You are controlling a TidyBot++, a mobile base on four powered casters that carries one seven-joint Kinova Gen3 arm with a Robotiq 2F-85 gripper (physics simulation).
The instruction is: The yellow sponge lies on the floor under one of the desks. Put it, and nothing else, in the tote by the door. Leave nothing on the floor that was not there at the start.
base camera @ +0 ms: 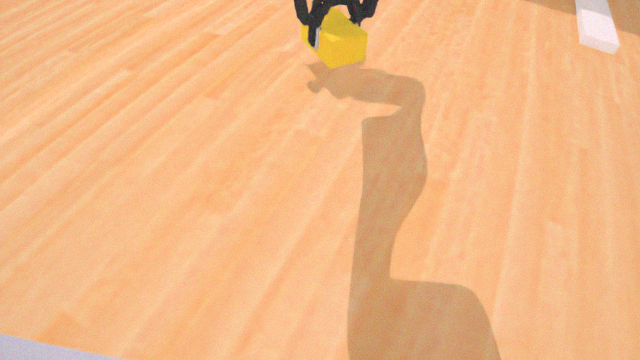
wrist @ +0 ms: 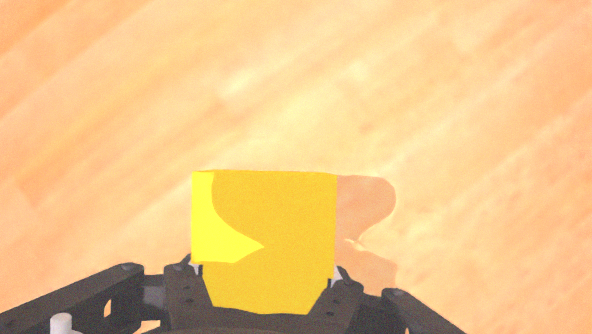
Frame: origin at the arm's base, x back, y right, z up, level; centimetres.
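Seen in the pictures: gripper, fingertip midpoint: (wrist: pixel 266 267).
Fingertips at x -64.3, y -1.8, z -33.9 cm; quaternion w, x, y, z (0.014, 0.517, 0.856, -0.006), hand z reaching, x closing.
Pixels of each thing's top centre, then the offset from my fingertips to it. "spot": a spot on its surface instead. Level surfaces: height alone.
- yellow sponge at its top centre: (wrist: pixel 261 288) (base camera: pixel 333 22) dx -0.3, dy -0.2, dz +3.6 cm
- white bar-like piece at a spot on its surface: (base camera: pixel 597 27) spot: dx -28.5, dy +60.2, dz -3.2 cm
- wooden floor at its surface level: dz -5.7 cm
The yellow sponge (base camera: pixel 342 49) (wrist: pixel 272 220) is a block held between the two black fingers of my gripper (base camera: pixel 336 34) (wrist: pixel 266 267). The gripper is shut on it, at the top middle of the base view and the bottom middle of the wrist view. The sponge hangs above the wooden floor, with a shadow on the floor beside it in the wrist view. Part of its near end is hidden by the gripper in the wrist view. The tote and the desks do not show in either view.
A white bar-like piece (base camera: pixel 597 27) lies on the floor at the upper right of the base view, with a shaded area around its far end. The arm's long shadow (base camera: pixel 385 200) crosses the wooden floor (base camera: pixel 200 175). A pale edge (base camera: pixel 40 350) shows at the bottom left.
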